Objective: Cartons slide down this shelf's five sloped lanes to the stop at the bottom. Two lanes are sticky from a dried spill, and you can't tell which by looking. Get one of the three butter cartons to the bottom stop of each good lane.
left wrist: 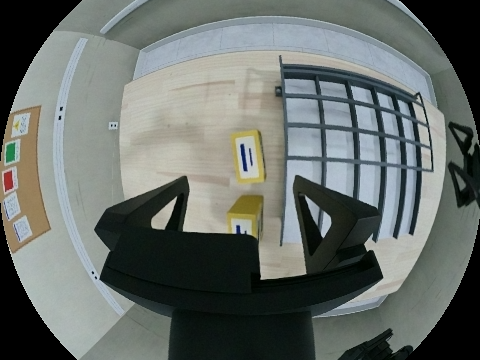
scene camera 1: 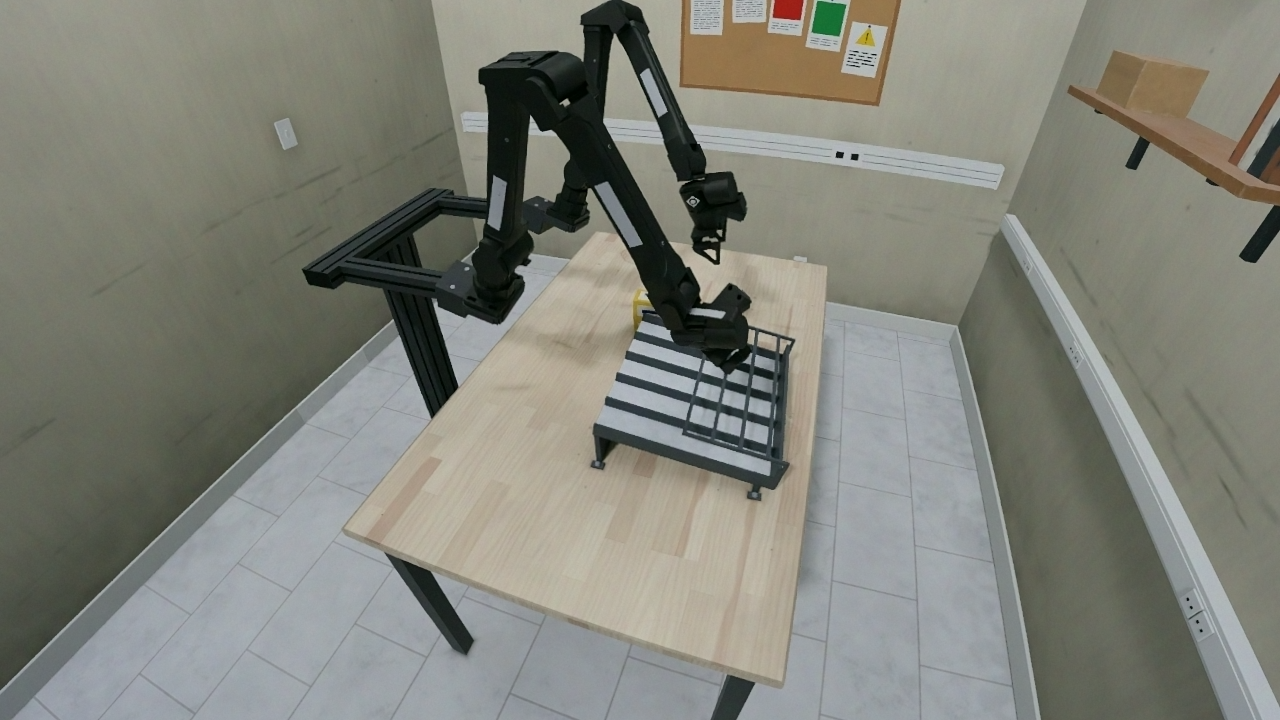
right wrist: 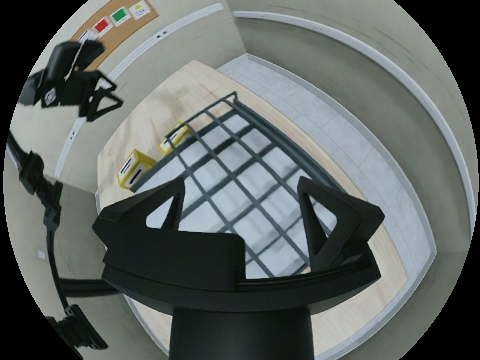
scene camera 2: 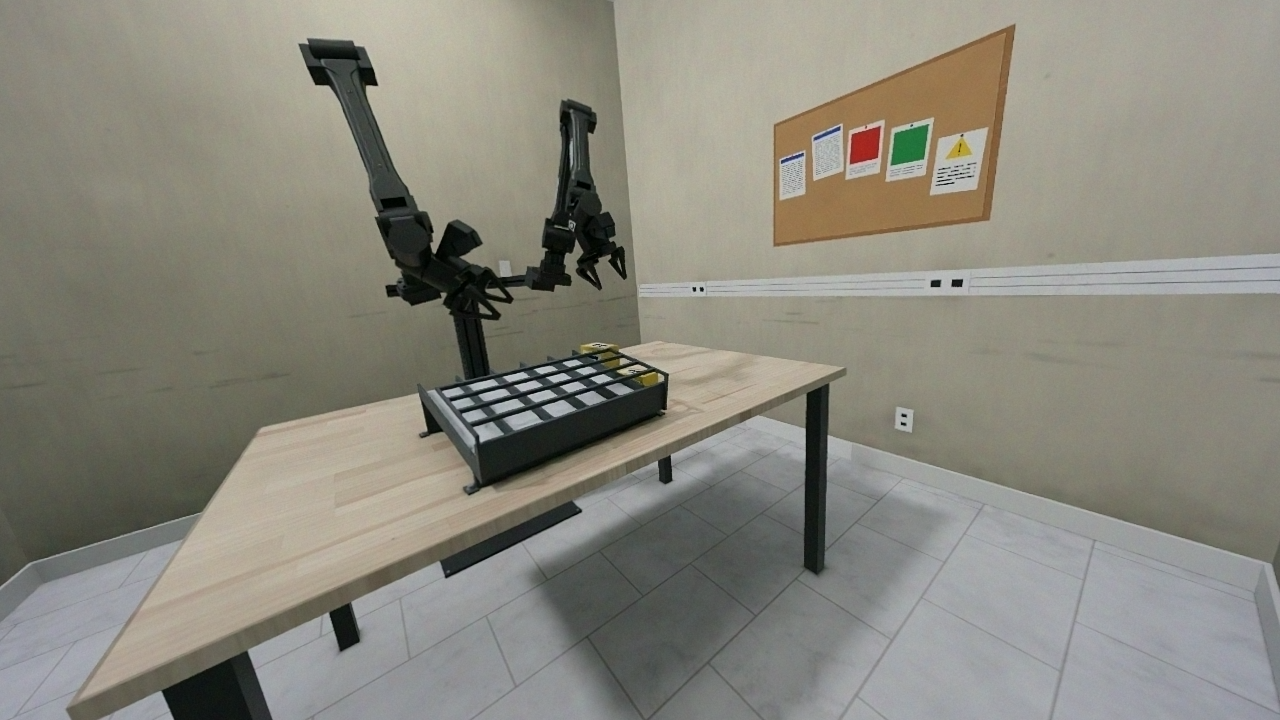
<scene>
In view: my left gripper [scene camera 2: 613, 284] and my right gripper [scene camera 2: 507, 308].
My left gripper is seen too in the left wrist view [left wrist: 240, 181], in scene camera 1 [scene camera 1: 720, 253] and in the right wrist view [right wrist: 120, 94]. My right gripper also shows in scene camera 1 [scene camera 1: 731, 341] and in the right wrist view [right wrist: 241, 182].
</scene>
